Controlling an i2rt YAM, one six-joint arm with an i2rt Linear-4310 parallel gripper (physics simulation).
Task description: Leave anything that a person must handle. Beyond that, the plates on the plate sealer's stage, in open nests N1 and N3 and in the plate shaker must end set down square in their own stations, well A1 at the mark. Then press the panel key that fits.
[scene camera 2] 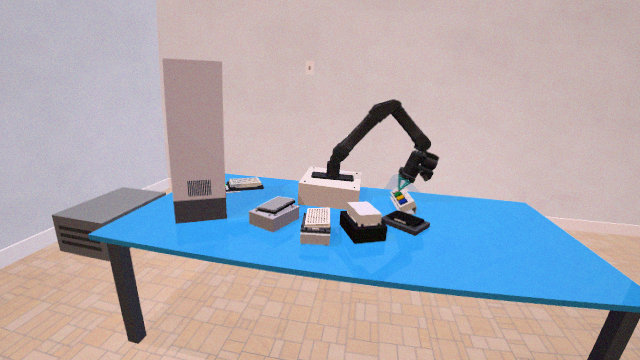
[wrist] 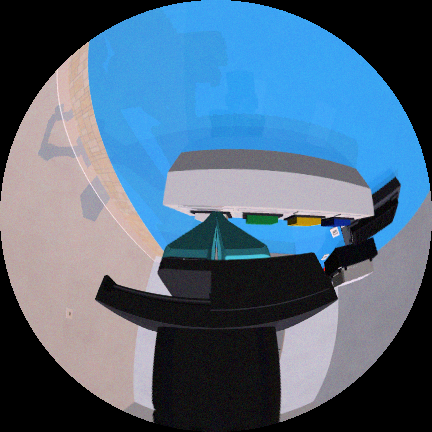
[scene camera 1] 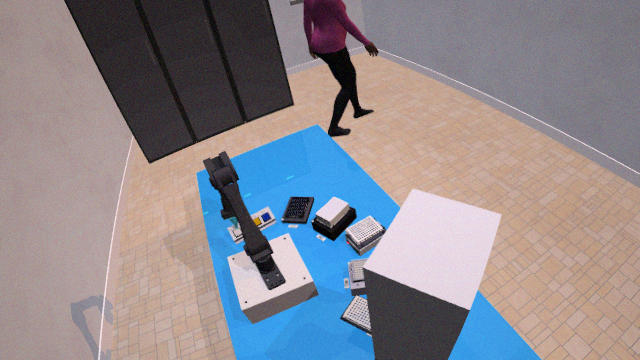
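My gripper point(scene camera 1: 236, 229) point(scene camera 2: 399, 190) point(wrist: 215, 216) is shut and empty, its teal fingertips at the white key at one end of the key panel point(scene camera 2: 410, 205) point(wrist: 265, 192). Contact is hard to tell. Green point(wrist: 262, 219), yellow point(wrist: 306, 220) and blue point(wrist: 337, 221) keys follow along the panel. A white welled plate point(scene camera 1: 365, 230) point(scene camera 2: 318, 216) sits on a pale device. Another plate point(scene camera 1: 358, 270) point(scene camera 2: 276, 205) sits on a grey device. A white welled plate point(scene camera 1: 358, 311) point(scene camera 2: 245, 182) lies in a black nest. A black station point(scene camera 1: 298, 209) point(scene camera 2: 407, 221) stands nearest the panel. Station names and A1 marks are unreadable.
A black device with a white block point(scene camera 1: 333, 212) point(scene camera 2: 364, 213) stands between the black station and the pale device. A tall tower point(scene camera 1: 432, 245) point(scene camera 2: 195, 125) hides part of the stations in scene camera 1. A person point(scene camera 1: 330, 30) stands beyond the table's far end.
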